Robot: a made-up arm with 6 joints. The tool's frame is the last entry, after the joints. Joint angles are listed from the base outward.
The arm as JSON. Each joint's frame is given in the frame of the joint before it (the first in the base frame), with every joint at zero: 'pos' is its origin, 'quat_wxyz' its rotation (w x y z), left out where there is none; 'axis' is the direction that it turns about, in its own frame. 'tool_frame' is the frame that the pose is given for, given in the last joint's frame.
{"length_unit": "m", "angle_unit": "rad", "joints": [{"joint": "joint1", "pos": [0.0, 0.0, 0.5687], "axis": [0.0, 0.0, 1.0]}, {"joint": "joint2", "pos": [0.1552, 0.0, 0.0], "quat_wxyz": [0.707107, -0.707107, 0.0, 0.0], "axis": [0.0, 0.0, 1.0]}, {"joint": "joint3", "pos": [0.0, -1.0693, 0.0], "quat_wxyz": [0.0, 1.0, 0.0, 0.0], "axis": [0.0, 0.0, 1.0]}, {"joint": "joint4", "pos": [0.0, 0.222, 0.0], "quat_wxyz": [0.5, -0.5, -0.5, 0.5], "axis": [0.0, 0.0, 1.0]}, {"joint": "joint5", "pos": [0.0, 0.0, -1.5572], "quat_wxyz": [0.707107, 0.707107, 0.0, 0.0], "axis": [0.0, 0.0, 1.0]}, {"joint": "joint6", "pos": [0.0, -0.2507, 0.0], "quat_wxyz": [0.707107, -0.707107, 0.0, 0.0], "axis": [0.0, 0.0, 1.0]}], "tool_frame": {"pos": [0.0, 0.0, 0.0], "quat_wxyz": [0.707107, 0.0, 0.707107, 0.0]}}
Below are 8 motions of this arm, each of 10 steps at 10 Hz.
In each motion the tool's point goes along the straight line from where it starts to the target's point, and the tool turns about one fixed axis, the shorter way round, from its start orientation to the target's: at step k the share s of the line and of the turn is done. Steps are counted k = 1, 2, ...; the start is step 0. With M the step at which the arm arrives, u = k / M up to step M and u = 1 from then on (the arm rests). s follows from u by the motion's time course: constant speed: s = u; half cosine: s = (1 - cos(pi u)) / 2; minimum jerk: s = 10 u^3 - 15 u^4 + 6 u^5.
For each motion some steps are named. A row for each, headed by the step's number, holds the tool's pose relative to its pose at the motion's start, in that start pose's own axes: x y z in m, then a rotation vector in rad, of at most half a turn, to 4 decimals.
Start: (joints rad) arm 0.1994 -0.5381 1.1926 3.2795 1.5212 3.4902
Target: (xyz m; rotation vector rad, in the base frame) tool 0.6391 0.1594 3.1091 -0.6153 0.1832 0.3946
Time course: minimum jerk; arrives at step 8
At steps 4, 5, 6, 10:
4: 0.6203 0.1455 -0.0520 -0.1278 0.1630 0.2280
5: 0.8992 0.2109 -0.0754 -0.1853 0.2363 0.3304
6: 1.1122 0.2609 -0.0932 -0.2292 0.2922 0.4087
10: 1.2406 0.2910 -0.1040 -0.2557 0.3260 0.4559

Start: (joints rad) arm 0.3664 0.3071 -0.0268 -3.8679 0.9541 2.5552
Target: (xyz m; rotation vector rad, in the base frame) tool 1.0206 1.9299 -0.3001 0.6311 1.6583 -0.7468
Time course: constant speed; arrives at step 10
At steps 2, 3, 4, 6, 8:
2: 0.3224 -0.1248 -0.1862 0.0702 -0.0369 -0.1455
3: 0.4836 -0.1872 -0.2793 0.1052 -0.0553 -0.2183
4: 0.6448 -0.2496 -0.3724 0.1403 -0.0737 -0.2910
6: 0.9672 -0.3744 -0.5586 0.2105 -0.1106 -0.4365
8: 1.2896 -0.4992 -0.7447 0.2806 -0.1474 -0.5820

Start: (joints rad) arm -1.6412 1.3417 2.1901 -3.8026 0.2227 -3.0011
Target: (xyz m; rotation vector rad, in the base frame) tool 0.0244 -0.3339 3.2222 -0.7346 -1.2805 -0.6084
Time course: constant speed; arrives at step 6
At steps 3, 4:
3: -0.4547 0.5310 0.8106 0.0418 -0.3465 0.2866
4: -0.6062 0.7079 1.0807 0.0558 -0.4620 0.3822

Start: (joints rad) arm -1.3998 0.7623 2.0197 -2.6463 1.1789 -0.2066
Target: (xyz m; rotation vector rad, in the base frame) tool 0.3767 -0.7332 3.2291 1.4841 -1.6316 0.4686
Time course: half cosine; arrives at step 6
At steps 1, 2, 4, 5, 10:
1: -0.0439 -0.0052 -0.0256 -0.0177 0.0558 -0.0142
2: -0.1640 -0.0193 -0.0954 -0.0662 0.2084 -0.0530
4: -0.4920 -0.0580 -0.2861 -0.1986 0.6251 -0.1591
5: -0.6121 -0.0722 -0.3559 -0.2471 0.7777 -0.1980
10: -0.6560 -0.0773 -0.3815 -0.2648 0.8335 -0.2122

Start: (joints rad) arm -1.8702 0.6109 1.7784 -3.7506 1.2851 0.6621
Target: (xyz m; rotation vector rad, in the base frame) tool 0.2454 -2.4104 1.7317 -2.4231 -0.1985 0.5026
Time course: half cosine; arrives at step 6
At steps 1, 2, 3, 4, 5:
1: 0.0811 -0.0456 0.0646 0.0420 -0.0286 -0.1025
2: 0.3025 -0.1700 0.2411 0.1568 -0.1069 -0.3824
3: 0.6050 -0.3401 0.4822 0.3135 -0.2138 -0.7648
4: 0.9075 -0.5101 0.7233 0.4703 -0.3208 -1.1472
5: 1.1289 -0.6346 0.8997 0.5851 -0.3990 -1.4271

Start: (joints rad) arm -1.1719 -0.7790 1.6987 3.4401 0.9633 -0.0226
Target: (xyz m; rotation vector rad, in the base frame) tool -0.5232 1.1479 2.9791 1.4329 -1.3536 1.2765
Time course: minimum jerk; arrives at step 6
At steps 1, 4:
1: 0.0220 -0.0099 0.0225 -0.0040 -0.0040 -0.0043
4: 0.4903 -0.2196 0.5001 -0.0900 -0.0882 -0.0968

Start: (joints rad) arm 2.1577 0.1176 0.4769 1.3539 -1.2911 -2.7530
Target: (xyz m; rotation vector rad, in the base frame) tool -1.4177 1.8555 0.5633 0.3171 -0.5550 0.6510
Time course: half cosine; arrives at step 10
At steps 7, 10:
7: 0.0028 -1.4437 -0.5160 -1.1568 -0.5956 0.3026
10: 0.0036 -1.8185 -0.6500 -1.4572 -0.7502 0.3812

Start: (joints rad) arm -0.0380 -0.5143 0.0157 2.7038 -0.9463 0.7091
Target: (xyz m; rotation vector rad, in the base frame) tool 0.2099 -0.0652 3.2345 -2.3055 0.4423 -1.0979
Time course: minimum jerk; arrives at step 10
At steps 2, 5, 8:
2: 0.0223 0.0095 -0.0435 0.0327 -0.0354 0.0080
5: 0.1928 0.0824 -0.3753 0.2820 -0.3056 0.0694
8: 0.3632 0.1552 -0.7071 0.5314 -0.5759 0.1308

